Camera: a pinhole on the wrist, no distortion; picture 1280 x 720 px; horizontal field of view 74.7 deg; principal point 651.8 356.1 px. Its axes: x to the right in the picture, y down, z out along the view. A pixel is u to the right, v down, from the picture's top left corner.
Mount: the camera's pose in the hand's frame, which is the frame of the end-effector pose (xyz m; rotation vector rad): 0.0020 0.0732 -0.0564 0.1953 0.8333 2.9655
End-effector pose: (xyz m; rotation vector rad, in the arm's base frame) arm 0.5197 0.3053 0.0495 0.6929 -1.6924 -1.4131
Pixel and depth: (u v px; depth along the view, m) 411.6 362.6 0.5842
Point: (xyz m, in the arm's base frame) 0.0617 0.4055 0.4321
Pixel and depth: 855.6 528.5 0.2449
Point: 0.3905 0.4584 0.1918
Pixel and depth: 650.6 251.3 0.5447
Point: 0.2004 0.5281 0.4497
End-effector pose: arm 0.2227 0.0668 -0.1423 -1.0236 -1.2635 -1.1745
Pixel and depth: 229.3 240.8 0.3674
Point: 0.4659 0.2963 0.1246
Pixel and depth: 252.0 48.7 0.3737
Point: 0.5485 0.2691 0.1225
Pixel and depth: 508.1 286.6 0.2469
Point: 0.4101 0.2271 -0.0424
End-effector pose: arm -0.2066 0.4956 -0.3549 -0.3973 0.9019 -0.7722
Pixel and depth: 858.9 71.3 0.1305
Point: -0.1052 0.6251 -0.4387
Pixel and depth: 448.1 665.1 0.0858
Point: -0.1307 0.5298 -0.4097
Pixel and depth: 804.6 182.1 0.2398
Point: -0.0029 0.6635 -0.4260
